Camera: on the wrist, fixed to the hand. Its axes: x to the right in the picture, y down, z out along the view.
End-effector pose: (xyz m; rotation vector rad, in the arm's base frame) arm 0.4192 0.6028 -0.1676 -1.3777 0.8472 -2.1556
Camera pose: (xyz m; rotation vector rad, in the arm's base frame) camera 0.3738 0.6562 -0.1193 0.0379 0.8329 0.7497
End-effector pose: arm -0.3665 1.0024 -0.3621 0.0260 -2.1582 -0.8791
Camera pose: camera -0.3683 0.9189 -0.3785 -2.7833 -0.5001 1.1211
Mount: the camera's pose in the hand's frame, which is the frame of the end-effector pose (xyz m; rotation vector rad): 0.0146 -0.0737 -0.0400 0.0282 -1.0388 2.9172
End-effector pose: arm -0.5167 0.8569 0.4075 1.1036 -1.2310 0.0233
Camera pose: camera -0.4409 0.8382 0.3736 1.3972 1.9801 -1.3498
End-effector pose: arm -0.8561 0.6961 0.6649 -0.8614 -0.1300 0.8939
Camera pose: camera -0.7828 0.6587 0.6867 -0.2066 -0.2795 -2.3085
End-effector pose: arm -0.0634 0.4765 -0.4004 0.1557 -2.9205 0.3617
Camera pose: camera -0.0611 0.4143 -0.3424 2.1962 0.2556 -0.2122
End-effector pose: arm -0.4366 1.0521 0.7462 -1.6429 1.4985 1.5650
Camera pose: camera -0.3579 1.0365 0.7179 -1.7833 -1.3104 -1.0500
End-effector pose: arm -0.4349 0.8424 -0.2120 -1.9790 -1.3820 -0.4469
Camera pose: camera -0.4933 0.8403 -0.1501 1.7907 -1.8468 -1.7969
